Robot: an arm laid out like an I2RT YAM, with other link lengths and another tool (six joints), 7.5 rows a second.
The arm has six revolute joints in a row. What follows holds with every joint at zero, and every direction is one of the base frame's.
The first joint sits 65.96 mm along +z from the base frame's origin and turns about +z.
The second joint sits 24 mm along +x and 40.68 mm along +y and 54.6 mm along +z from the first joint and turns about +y.
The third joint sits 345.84 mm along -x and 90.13 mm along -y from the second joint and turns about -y.
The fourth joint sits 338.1 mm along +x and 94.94 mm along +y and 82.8 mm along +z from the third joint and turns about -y.
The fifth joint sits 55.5 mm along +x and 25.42 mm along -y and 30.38 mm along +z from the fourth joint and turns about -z.
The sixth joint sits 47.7 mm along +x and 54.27 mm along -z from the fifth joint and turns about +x.
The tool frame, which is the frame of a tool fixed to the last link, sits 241 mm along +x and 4 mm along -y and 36 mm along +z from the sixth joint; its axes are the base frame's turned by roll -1.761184, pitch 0.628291 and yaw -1.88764 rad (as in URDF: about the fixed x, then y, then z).
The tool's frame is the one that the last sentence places.
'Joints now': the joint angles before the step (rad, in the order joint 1, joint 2, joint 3, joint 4, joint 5, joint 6). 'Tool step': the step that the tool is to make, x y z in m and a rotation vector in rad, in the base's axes. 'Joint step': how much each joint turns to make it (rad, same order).
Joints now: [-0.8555 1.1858 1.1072 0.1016 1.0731 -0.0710]
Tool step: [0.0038 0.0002 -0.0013 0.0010 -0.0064 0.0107]
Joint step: [0.0060 0.0001 0.0001 -0.0067 -0.0046 0.0116]
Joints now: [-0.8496 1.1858 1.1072 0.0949 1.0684 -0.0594]
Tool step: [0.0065 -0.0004 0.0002 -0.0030 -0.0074 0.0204]
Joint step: [0.0065 -0.0004 0.0000 0.0000 -0.0138 0.0078]
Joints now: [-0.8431 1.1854 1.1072 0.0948 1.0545 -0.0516]
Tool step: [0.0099 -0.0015 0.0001 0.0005 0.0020 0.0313]
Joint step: [0.0063 -0.0001 0.0002 -0.0007 -0.0250 -0.0015]
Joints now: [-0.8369 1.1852 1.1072 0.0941 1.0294 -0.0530]
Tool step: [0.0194 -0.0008 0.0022 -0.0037 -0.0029 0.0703]
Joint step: [0.0102 -0.0087 -0.0019 -0.0033 -0.0601 0.0013]
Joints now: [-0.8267 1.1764 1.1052 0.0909 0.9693 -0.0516]
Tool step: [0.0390 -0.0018 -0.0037 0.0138 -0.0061 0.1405]
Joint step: [0.0108 -0.0096 -0.0003 -0.0341 -0.1296 0.0239]
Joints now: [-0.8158 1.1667 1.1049 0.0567 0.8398 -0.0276]
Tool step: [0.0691 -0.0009 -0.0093 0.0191 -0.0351 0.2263]
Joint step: [0.0092 0.0135 0.0001 -0.0079 -0.2178 0.0471]
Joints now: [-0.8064 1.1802 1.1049 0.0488 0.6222 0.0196]
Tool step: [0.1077 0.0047 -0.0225 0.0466 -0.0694 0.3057]
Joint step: [0.0159 0.0860 0.0165 0.0476 -0.2929 0.0799]
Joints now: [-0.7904 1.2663 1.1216 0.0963 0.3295 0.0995]
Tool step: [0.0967 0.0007 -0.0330 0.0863 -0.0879 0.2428]
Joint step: [0.0080 0.1494 0.0477 0.0795 -0.2420 0.1111]
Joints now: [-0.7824 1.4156 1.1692 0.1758 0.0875 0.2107]
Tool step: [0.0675 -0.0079 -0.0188 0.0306 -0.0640 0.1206]
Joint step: [0.0193 0.1532 0.0677 0.1080 -0.1052 0.0604]
